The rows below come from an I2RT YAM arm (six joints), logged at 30 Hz.
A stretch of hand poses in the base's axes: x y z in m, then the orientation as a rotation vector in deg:
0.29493 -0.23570 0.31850 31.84 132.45 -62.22
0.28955 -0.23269 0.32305 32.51 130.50 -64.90
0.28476 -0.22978 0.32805 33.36 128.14 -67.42
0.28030 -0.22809 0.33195 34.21 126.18 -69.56
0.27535 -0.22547 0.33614 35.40 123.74 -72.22
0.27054 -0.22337 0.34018 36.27 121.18 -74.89
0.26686 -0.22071 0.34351 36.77 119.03 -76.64
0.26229 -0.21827 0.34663 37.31 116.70 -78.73
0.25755 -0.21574 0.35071 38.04 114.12 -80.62
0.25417 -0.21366 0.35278 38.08 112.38 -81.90
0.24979 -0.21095 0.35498 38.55 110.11 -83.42
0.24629 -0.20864 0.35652 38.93 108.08 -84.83
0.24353 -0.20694 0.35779 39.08 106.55 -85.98
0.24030 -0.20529 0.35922 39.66 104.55 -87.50
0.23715 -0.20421 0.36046 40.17 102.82 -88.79
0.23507 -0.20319 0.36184 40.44 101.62 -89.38
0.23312 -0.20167 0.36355 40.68 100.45 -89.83
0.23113 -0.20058 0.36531 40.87 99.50 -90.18
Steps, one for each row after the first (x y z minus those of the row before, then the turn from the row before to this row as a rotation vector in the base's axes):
-0.00538 0.00301 0.00455 -2.22 -0.48 -1.09
-0.00479 0.00291 0.00500 -2.27 -0.86 -1.14
-0.00446 0.00169 0.00390 -1.88 -0.67 -1.09
-0.00495 0.00262 0.00419 -2.30 -0.80 -1.49
-0.00481 0.00210 0.00404 -2.44 -0.77 -1.30
-0.00368 0.00266 0.00333 -1.86 -0.81 -0.76
-0.00457 0.00244 0.00312 -2.11 -0.74 -0.93
-0.00474 0.00253 0.00408 -2.10 -1.02 -0.97
-0.00338 0.00208 0.00207 -1.54 -0.56 -0.37
-0.00438 0.00271 0.00220 -1.83 -0.89 -0.72
-0.00350 0.00231 0.00154 -1.67 -0.73 -0.67
-0.00276 0.00170 0.00127 -1.34 -0.45 -0.47
-0.00323 0.00165 0.00143 -1.63 -0.67 -0.90
-0.00315 0.00108 0.00124 -1.40 -0.57 -0.79
-0.00208 0.00102 0.00138 -0.87 -0.53 -0.34
-0.00195 0.00152 0.00171 -0.81 -0.57 -0.25
-0.00199 0.00109 0.00176 -0.66 -0.47 -0.20

